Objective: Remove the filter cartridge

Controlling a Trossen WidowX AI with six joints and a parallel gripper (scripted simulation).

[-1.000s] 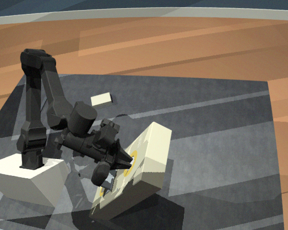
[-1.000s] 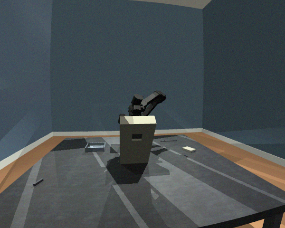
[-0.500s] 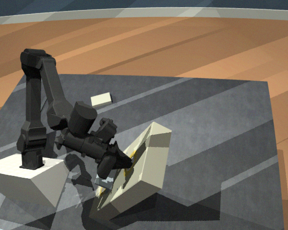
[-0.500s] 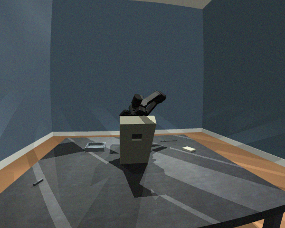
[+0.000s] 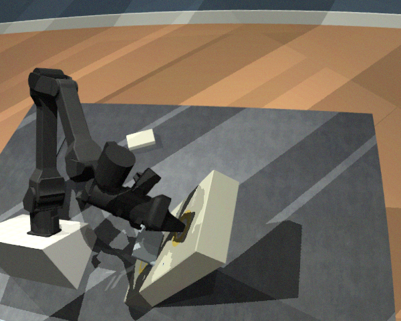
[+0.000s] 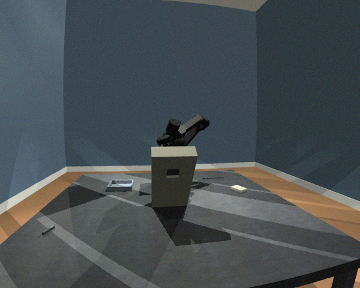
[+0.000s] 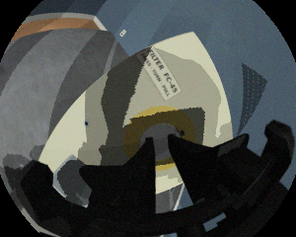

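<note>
Now: gripper tip 1 cm short of the filter cartridge and 1 cm above it. Round my gripper tip: cream service panel (4 cm behind, 8 cm below); then tray (44 cm behind, 29 cm to the right, 23 cm below); then thin dark bar (12 cm ahead, 51 cm to the right, 23 cm below).
</note>
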